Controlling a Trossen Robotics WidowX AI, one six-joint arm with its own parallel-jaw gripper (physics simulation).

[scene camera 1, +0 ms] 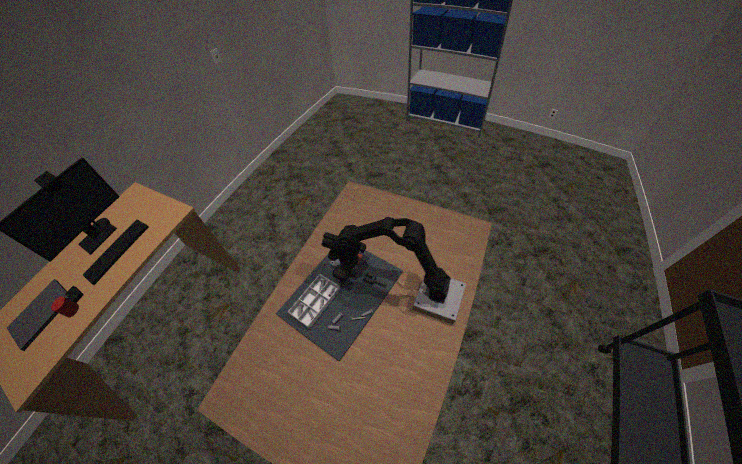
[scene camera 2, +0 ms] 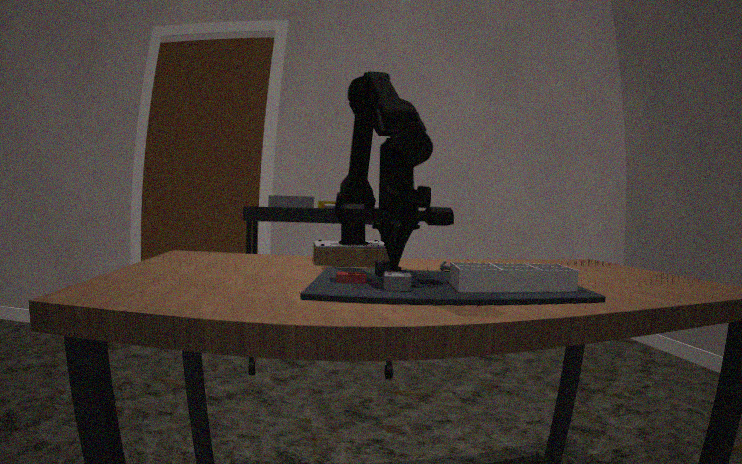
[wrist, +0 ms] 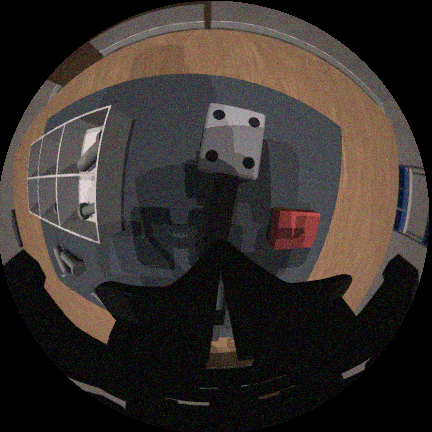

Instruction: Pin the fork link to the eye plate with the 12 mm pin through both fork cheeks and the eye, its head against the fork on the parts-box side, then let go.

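Frame: origin at the arm's base, x ahead, y left, z up, level; centimetres.
Seen in the pictures: gripper, fingertip midpoint: [scene camera 1: 350, 269] [scene camera 2: 394, 267] [wrist: 219, 245]; arm's base, link origin: [scene camera 1: 438, 294] [scene camera 2: 353, 243].
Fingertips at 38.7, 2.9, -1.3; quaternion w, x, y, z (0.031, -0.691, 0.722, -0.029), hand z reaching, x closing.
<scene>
Pixels of each thing's middle, then the offset from my fingertips to it, as dx, dy, dz. Level surfaces: height alone.
- grey block with four dark holes, body centre: [wrist: 231, 141] [scene camera 2: 397, 281] +7.3, -0.9, -1.2
- thick grey pin, body centre: [wrist: 92, 153] +8.0, +11.7, -1.2
- headed pin, body centre: [wrist: 95, 206] +2.8, +12.0, -1.5
- parts box, body centre: [wrist: 56, 174] [scene camera 2: 514, 276] [scene camera 1: 314, 300] +7.3, +19.1, -0.7
- red block, body centre: [wrist: 294, 227] [scene camera 2: 351, 277] +0.5, -7.2, -1.7
- dark mat, surface height: dz -2.4
- wooden table, surface height: dz -3.4
A grey block with four dark holes [wrist: 232, 140] [scene camera 2: 397, 281], apparently the eye plate's base, lies on the mat. A dark part [wrist: 222, 202], seemingly the eye and fork link, runs from its edge toward my fingertips; cheeks and bore cannot be made out. My gripper [scene camera 1: 341, 276] [scene camera 2: 395, 268] [wrist: 219, 245] is shut and empty, pointing down, low beside the block. In the wrist view, a thick grey pin [wrist: 90, 156] and another headed pin [wrist: 86, 210] lie in the parts box [scene camera 1: 314, 299] [scene camera 2: 513, 277] [wrist: 111, 175]. I cannot tell which pin is 12 mm, or see one in the fork.
A red block [wrist: 295, 228] [scene camera 2: 350, 277] lies on the dark mat [scene camera 1: 350, 341] [scene camera 2: 328, 294] [wrist: 165, 95], on the far side from the parts box. Loose grey pieces [scene camera 1: 337, 317] [wrist: 67, 262] lie near the box. The arm's base plate [scene camera 1: 455, 298] stands on the wooden table [scene camera 1: 350, 393].
</scene>
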